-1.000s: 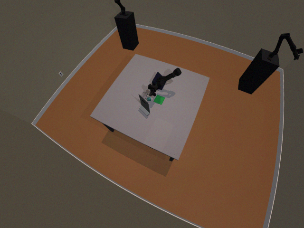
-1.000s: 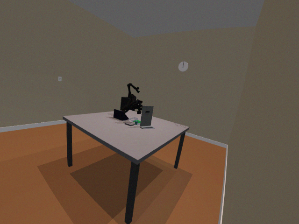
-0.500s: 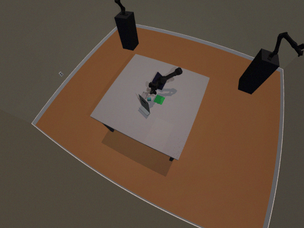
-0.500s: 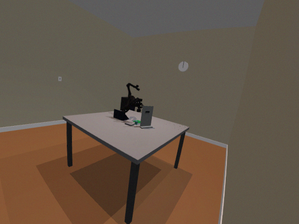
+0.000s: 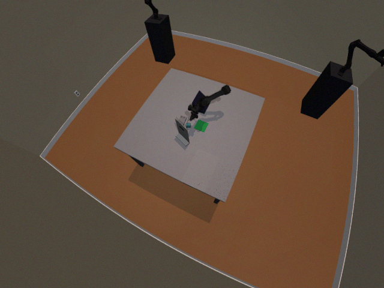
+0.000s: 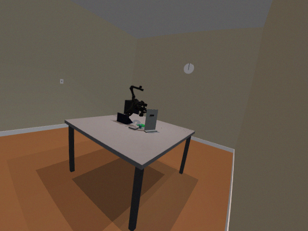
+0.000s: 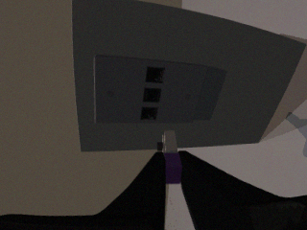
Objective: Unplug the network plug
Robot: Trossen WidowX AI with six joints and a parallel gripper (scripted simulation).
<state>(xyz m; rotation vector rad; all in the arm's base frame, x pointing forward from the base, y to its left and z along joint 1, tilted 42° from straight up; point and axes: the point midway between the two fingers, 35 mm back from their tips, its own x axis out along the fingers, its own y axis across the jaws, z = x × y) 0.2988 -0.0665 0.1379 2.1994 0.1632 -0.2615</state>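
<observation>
Now: gripper tip 100 mm past the green marked square, 70 mm to the right of it and 220 mm above it. Also, from my gripper tip: network plug (right at my gripper tip); then teal block (50 mm behind, 50 mm to the right, 190 mm below); then grey upright panel (110 mm ahead, 40 mm to the right, 90 mm below).
</observation>
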